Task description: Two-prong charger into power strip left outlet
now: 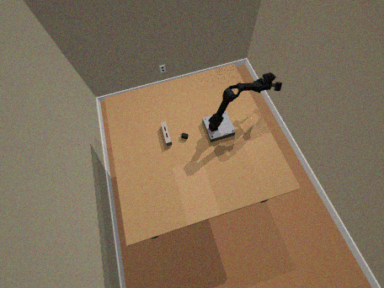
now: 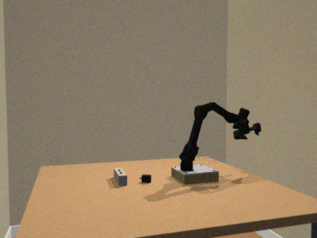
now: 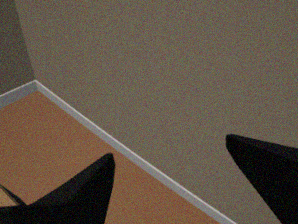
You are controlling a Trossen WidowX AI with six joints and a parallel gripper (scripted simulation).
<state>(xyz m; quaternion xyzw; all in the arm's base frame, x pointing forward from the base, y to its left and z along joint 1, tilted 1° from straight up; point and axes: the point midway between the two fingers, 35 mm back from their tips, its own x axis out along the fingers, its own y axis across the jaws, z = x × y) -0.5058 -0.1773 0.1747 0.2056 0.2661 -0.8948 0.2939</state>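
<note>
Now: gripper tip 79 cm short of the black two-prong charger, 19 cm to the right of it and 20 cm above it.
</note>
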